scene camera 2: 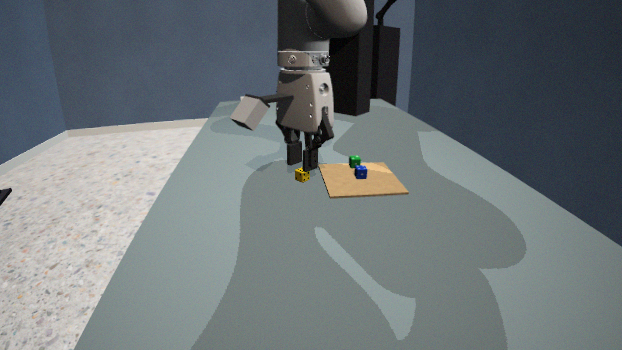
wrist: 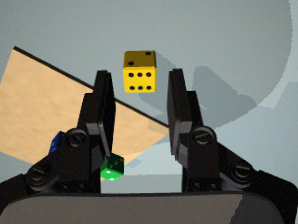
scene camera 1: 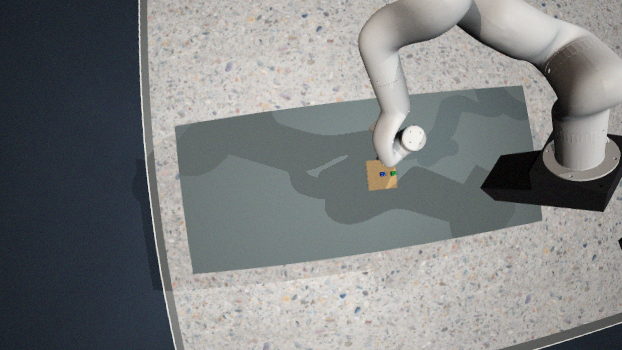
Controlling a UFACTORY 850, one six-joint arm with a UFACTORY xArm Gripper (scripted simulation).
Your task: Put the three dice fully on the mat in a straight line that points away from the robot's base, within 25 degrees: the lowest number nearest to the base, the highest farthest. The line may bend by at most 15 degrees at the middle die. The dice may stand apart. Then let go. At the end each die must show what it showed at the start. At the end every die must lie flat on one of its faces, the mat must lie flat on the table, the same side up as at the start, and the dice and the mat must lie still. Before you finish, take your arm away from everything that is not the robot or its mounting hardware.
Scene:
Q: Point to a tan mat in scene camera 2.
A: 339, 179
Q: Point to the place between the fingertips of my gripper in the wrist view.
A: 140, 88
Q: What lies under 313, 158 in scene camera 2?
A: My gripper.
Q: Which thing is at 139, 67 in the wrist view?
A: A yellow die.

